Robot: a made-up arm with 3 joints. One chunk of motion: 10 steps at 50 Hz.
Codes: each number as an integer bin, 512 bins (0 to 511) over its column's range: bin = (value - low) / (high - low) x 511, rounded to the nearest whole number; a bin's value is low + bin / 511 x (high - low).
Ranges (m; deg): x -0.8..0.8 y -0.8..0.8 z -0.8..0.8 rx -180..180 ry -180..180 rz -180..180
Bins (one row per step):
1: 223 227 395 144 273 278
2: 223 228 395 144 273 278
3: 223 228 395 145 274 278
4: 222 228 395 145 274 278
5: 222 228 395 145 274 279
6: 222 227 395 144 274 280
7: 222 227 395 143 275 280
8: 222 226 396 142 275 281
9: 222 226 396 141 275 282
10: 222 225 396 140 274 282
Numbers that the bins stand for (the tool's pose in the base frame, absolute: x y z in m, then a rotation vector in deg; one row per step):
1: -0.1018 -0.0892 0.4368 -78.55 12.33 15.85
2: -0.1018 -0.0861 0.4368 -78.55 12.33 15.85
3: -0.1018 -0.0861 0.4368 -77.85 13.03 15.85
4: -0.1049 -0.0861 0.4368 -77.85 13.03 15.85
5: -0.1049 -0.0861 0.4368 -77.85 13.03 16.56
6: -0.1049 -0.0892 0.4368 -78.55 13.03 17.26
7: -0.1049 -0.0892 0.4368 -79.26 13.74 17.26
8: -0.1049 -0.0924 0.4399 -79.96 13.74 17.96
9: -0.1049 -0.0924 0.4399 -80.67 13.74 18.67
10: -0.1049 -0.0955 0.4399 -81.37 13.03 18.67

